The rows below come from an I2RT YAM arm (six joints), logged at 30 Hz.
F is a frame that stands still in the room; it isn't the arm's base.
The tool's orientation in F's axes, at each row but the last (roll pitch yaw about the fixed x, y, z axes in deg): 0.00, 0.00, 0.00; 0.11, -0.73, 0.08; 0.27, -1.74, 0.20; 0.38, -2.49, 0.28; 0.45, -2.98, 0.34; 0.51, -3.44, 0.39; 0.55, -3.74, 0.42; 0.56, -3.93, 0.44; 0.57, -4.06, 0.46; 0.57, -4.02, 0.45; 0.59, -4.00, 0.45
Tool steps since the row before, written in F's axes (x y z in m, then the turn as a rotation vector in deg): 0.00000, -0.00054, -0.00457, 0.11, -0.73, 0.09; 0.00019, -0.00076, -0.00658, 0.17, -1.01, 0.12; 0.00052, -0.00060, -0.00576, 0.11, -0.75, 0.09; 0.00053, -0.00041, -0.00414, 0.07, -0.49, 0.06; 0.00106, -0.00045, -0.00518, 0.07, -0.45, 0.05; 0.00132, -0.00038, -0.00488, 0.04, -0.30, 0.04; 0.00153, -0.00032, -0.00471, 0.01, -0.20, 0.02; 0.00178, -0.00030, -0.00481, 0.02, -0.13, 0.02; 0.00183, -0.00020, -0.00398, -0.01, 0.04, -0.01; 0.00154, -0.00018, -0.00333, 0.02, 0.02, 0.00; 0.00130, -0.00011, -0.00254, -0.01, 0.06, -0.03
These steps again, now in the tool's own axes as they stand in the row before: 0.00000, -0.00054, -0.00457, 0.11, -0.73, 0.09; 0.00011, -0.00077, -0.00658, 0.17, -1.01, 0.12; 0.00034, -0.00063, -0.00577, 0.11, -0.75, 0.09; 0.00035, -0.00044, -0.00416, 0.07, -0.49, 0.06; 0.00079, -0.00050, -0.00522, 0.07, -0.45, 0.05; 0.00102, -0.00043, -0.00495, 0.04, -0.30, 0.04; 0.00122, -0.00038, -0.00480, 0.01, -0.20, 0.02; 0.00144, -0.00036, -0.00492, 0.02, -0.13, 0.02; 0.00154, -0.00026, -0.00410, -0.01, 0.04, -0.01; 0.00130, -0.00023, -0.00343, 0.02, 0.02, 0.00; 0.00112, -0.00015, -0.00262, -0.01, 0.06, -0.03
